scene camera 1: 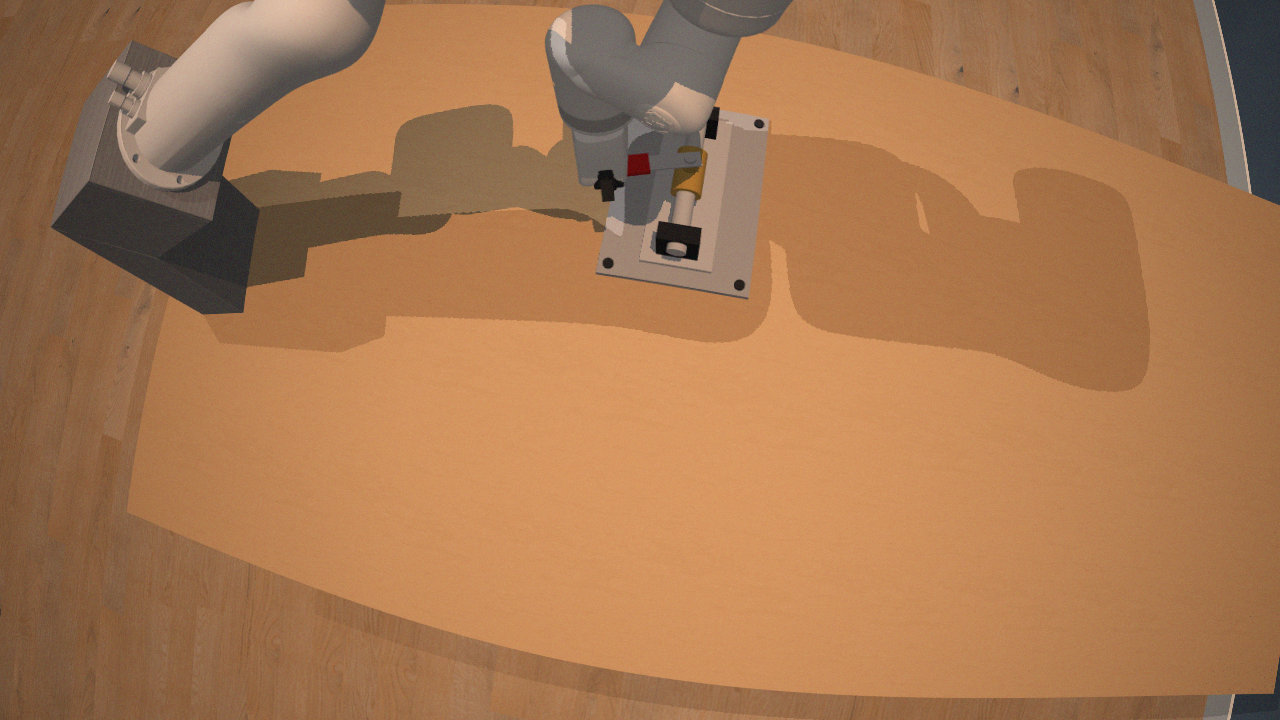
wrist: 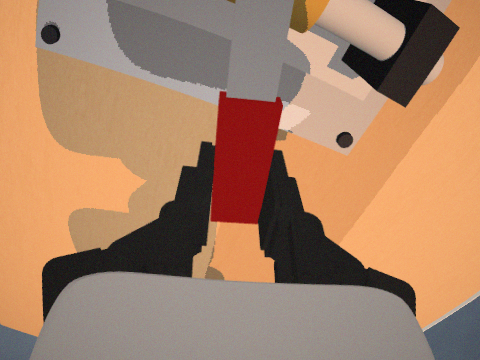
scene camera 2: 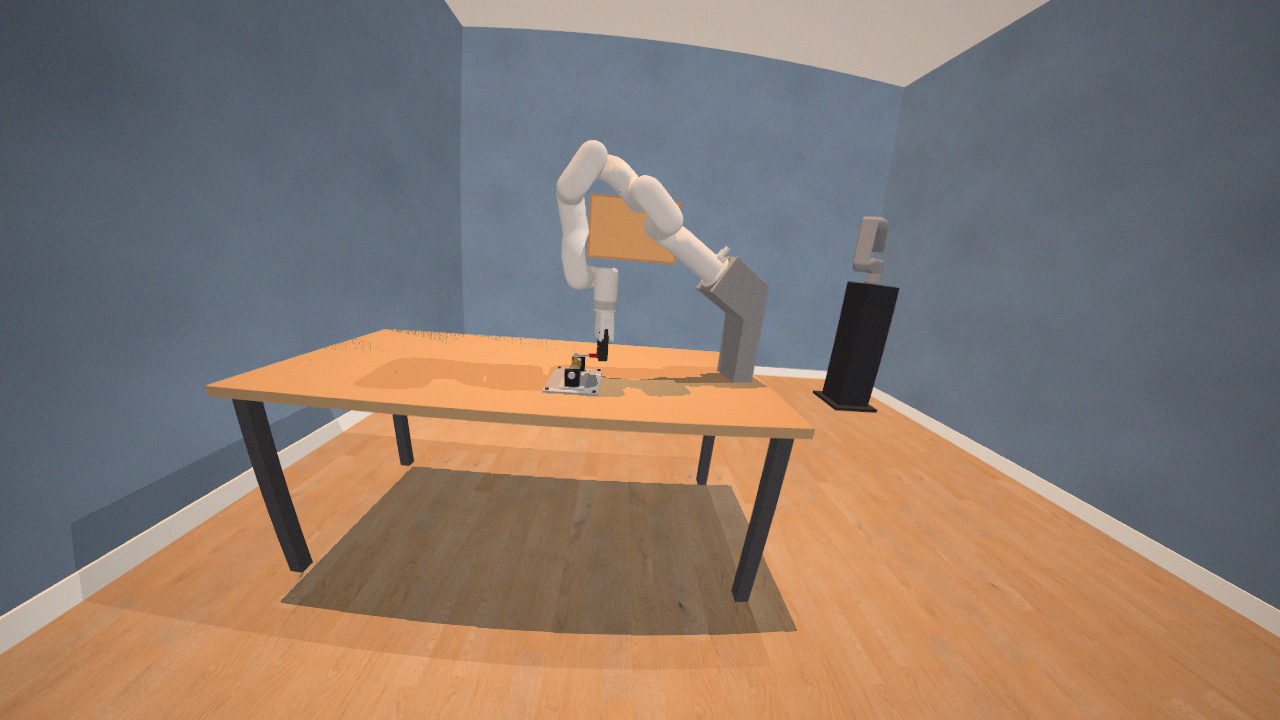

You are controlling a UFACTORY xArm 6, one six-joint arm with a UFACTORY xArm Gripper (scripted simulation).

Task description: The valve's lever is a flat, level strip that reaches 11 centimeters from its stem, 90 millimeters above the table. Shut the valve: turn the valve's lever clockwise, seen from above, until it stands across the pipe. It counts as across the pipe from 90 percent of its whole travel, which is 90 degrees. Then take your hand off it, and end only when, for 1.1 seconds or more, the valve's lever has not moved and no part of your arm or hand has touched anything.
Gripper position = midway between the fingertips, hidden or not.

In view: my gripper (scene camera 1: 608,173) and a valve lever (scene camera 1: 638,164).
My gripper shows as well in the wrist view (wrist: 237,169) and in scene camera 2 (scene camera 2: 601,359). The valve lever is seen too in the wrist view (wrist: 249,113).
